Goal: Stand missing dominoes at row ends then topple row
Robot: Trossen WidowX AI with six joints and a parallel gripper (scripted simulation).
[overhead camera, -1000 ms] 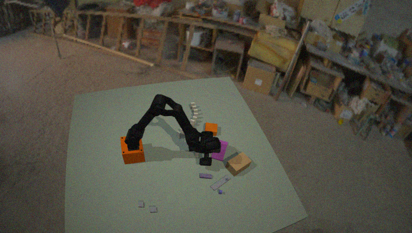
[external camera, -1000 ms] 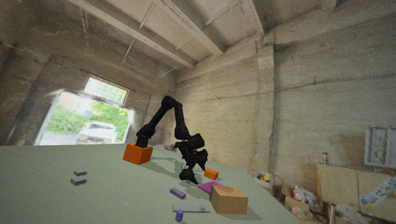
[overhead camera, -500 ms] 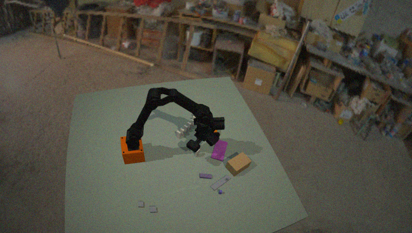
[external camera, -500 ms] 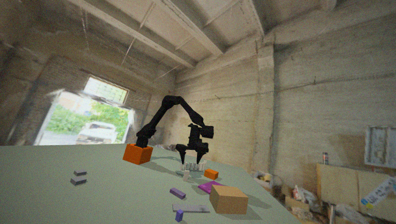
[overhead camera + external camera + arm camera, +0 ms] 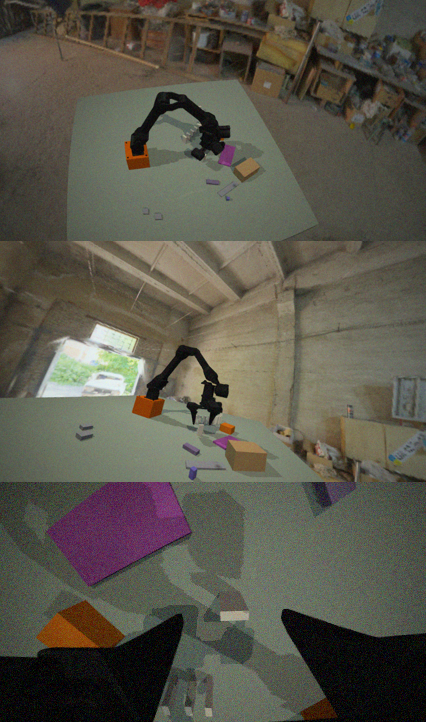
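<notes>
The magenta slab is 140 mm ahead of my gripper tip and 50 mm below it. Also, from my gripper tip: grey slab 210 mm to the right, 60 mm ahead, 50 mm below; then orange block 160 mm to the left, 140 mm ahead, 30 mm below; then tan box 200 mm ahead, 140 mm to the right, 20 mm below.
</notes>
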